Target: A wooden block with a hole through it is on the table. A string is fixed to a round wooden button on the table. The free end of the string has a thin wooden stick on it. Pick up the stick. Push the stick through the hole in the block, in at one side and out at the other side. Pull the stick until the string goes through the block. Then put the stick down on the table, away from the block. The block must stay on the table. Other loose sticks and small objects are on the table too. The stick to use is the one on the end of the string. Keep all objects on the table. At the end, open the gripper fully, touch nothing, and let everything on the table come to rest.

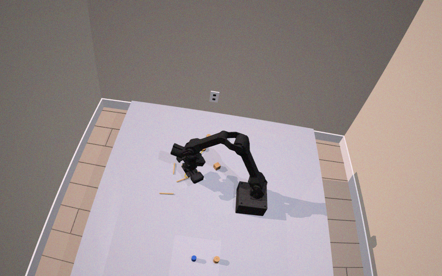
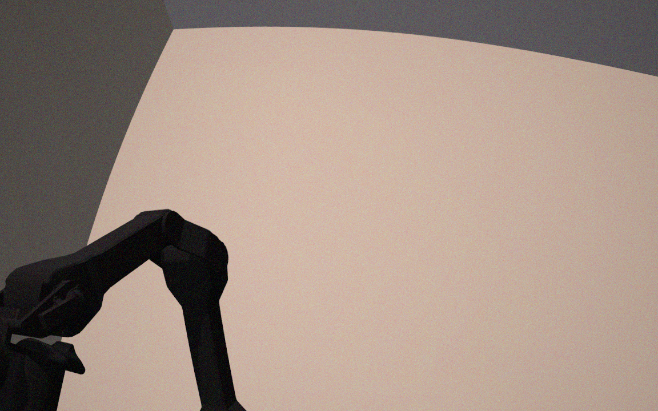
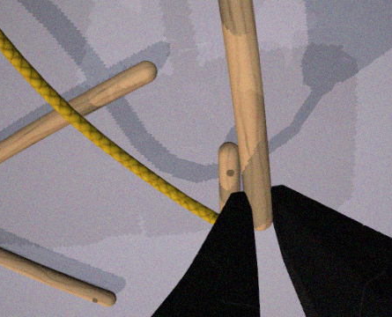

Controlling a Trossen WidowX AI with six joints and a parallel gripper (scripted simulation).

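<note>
The wooden block is 150 mm behind my gripper tip, 110 mm to the right of it and 10 mm below it. From my gripper tip the other things lie so: thin wooden stick: 10 mm behind, 10 mm to the right; then blue peg: 90 mm behind, 460 mm to the left, 10 mm below; then round wooden button: 50 mm behind, 230 mm to the right, 20 mm below.
</note>
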